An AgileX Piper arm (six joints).
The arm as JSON. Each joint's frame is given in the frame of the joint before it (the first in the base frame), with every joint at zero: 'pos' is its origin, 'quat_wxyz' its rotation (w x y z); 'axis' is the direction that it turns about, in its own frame. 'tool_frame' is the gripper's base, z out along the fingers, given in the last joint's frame.
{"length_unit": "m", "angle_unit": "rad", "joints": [
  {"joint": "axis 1", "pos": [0.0, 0.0, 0.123], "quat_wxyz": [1.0, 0.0, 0.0, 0.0], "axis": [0.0, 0.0, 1.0]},
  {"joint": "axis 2", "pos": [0.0, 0.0, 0.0], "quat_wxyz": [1.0, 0.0, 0.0, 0.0], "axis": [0.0, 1.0, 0.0]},
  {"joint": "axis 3", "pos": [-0.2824, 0.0, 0.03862], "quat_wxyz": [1.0, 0.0, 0.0, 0.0], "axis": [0.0, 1.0, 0.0]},
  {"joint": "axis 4", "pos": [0.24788, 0.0, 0.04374], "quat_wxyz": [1.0, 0.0, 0.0, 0.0], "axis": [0.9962, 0.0, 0.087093]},
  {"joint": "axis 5", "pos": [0.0, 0.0, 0.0], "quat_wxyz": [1.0, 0.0, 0.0, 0.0], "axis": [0.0, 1.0, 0.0]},
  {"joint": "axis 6", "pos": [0.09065, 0.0, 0.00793], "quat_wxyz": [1.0, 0.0, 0.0, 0.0], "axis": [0.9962, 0.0, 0.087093]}
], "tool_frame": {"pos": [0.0, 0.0, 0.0], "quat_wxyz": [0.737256, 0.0, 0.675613, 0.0]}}
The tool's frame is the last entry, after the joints.
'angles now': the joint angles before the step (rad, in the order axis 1, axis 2, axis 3, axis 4, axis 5, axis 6). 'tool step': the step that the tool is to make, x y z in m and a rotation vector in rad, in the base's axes. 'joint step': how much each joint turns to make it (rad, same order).
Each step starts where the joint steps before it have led.
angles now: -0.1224 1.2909 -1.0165 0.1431 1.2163 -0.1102
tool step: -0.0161 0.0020 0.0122 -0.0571 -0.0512 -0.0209
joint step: 0.0259 -0.0806 0.0174 -0.0635 -0.0001 0.0581
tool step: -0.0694 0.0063 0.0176 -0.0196 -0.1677 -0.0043
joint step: -0.0001 -0.3102 0.1289 -0.0051 0.0121 0.0056
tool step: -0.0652 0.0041 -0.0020 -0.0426 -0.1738 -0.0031
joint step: -0.0009 -0.3107 0.1192 -0.0253 0.0145 -0.0009
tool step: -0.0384 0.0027 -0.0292 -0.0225 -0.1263 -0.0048
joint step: 0.0023 -0.2441 0.1540 -0.0127 -0.0379 0.0024
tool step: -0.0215 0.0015 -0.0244 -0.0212 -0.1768 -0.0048
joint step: -0.0006 -0.2141 0.1214 -0.0052 -0.0853 -0.0007
